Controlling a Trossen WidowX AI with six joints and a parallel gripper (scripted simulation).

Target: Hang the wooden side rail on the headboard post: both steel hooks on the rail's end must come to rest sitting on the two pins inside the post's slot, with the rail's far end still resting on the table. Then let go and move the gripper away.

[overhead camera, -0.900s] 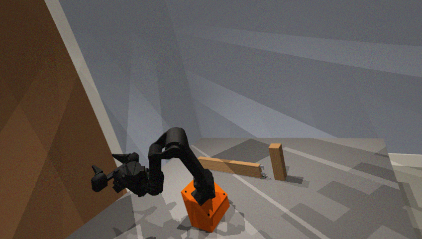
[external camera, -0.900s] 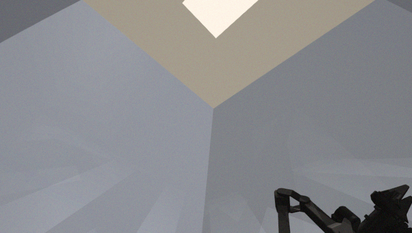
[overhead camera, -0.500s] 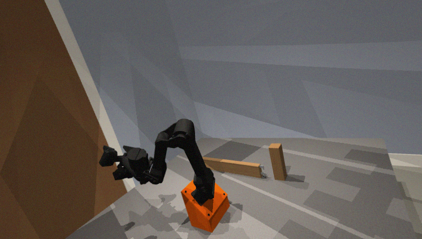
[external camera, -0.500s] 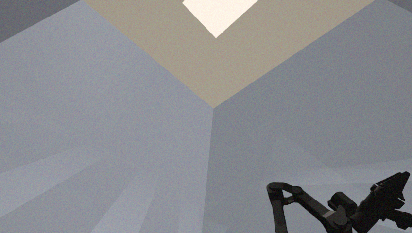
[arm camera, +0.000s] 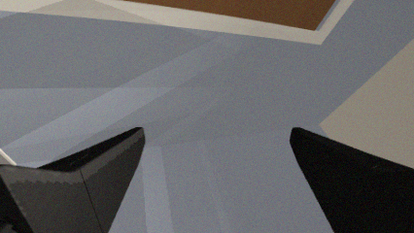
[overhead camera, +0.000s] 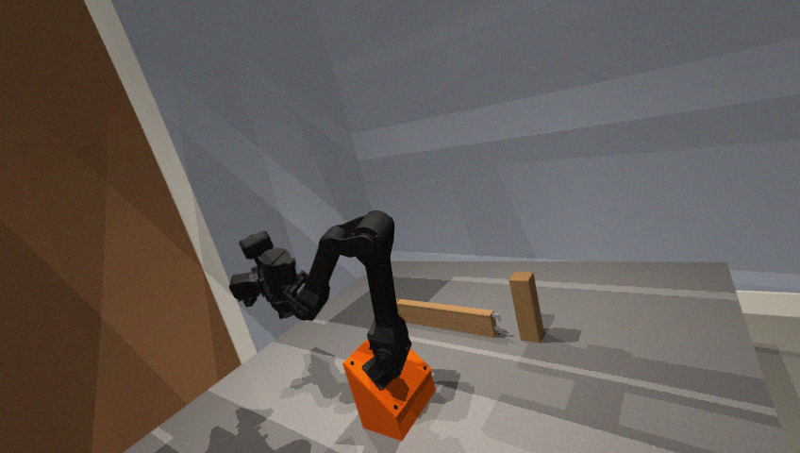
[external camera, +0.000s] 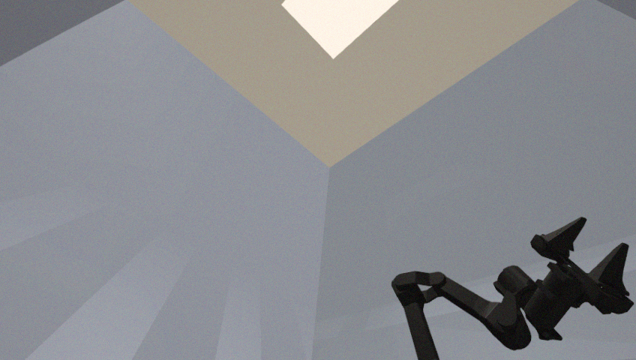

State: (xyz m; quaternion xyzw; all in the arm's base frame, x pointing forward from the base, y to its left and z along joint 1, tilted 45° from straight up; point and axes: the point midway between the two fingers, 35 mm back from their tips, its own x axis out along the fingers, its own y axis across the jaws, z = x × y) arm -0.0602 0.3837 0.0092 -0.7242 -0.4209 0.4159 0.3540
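My gripper tip is now 480 mm to the left of the wooden headboard post, 410 mm short of it and 340 mm above it.
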